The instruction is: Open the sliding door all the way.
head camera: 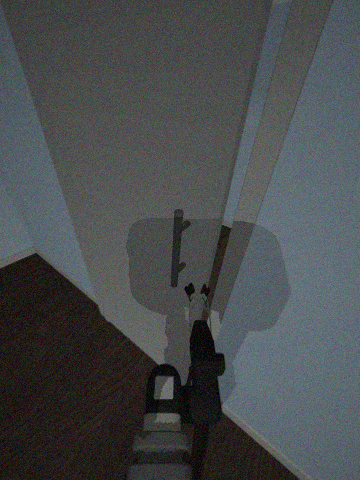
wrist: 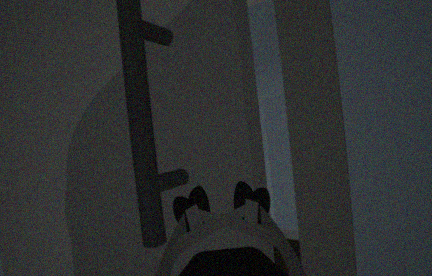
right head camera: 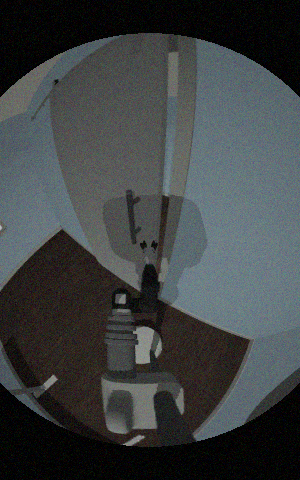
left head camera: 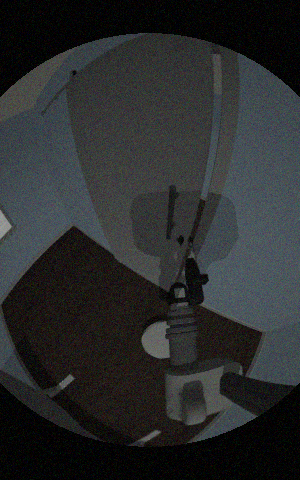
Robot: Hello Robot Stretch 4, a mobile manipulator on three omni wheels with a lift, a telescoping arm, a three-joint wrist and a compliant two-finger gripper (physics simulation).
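Where they show: gripper, fingertip midpoint: [head camera: 197, 284] [wrist: 221, 199] [right head camera: 148, 240] [left head camera: 184, 235]; robot's base, origin of the base link: [right head camera: 141, 343] [left head camera: 161, 338].
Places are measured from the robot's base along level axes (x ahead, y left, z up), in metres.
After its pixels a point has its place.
Note:
The grey sliding door [head camera: 140, 125] @(y 0.104, x 0.717, z 1.486 m) [left head camera: 145, 115] @(y 0.076, x 0.697, z 1.582 m) [right head camera: 110, 115] @(y 0.053, x 0.680, z 1.610 m) [wrist: 210, 100] @(y -0.096, x 0.575, z 1.147 m) stands slightly open, with a narrow gap [head camera: 247, 150] [wrist: 275, 125] between its right edge and the door frame [head camera: 280, 125] @(y -0.215, x 0.544, z 1.515 m) [wrist: 320, 125] @(y -0.209, x 0.548, z 1.105 m). A dark vertical bar handle [head camera: 176, 250] @(y -0.017, x 0.548, z 1.170 m) [left head camera: 171, 215] @(y -0.022, x 0.551, z 1.156 m) [right head camera: 131, 217] @(y -0.021, x 0.549, z 1.174 m) [wrist: 140, 125] @(y -0.020, x 0.549, z 1.125 m) with two short posts is on the door. My gripper [head camera: 197, 289] @(y -0.095, x 0.523, z 1.045 m) [left head camera: 185, 240] @(y -0.095, x 0.523, z 1.045 m) [right head camera: 149, 245] @(y -0.095, x 0.523, z 1.045 m) [wrist: 221, 199] @(y -0.095, x 0.523, z 1.045 m) is open, with nothing between its fingertips. In the wrist view it is right of the handle's lower end and left of the gap. Contact with the door cannot be told.
A blue wall [head camera: 320, 225] @(y -0.347, x 0.466, z 1.328 m) [right head camera: 240, 200] @(y -0.407, x 0.423, z 1.354 m) [wrist: 390, 125] @(y -0.269, x 0.521, z 1.098 m) adjoins the frame on the right. Another blue wall is left of the door. The dark wooden floor [head camera: 65, 360] @(y 0.738, x 0.705, z -0.028 m) [left head camera: 100, 310] @(y 0.720, x 0.316, z -0.028 m) lies below. My shadow falls across the door, frame and right wall.

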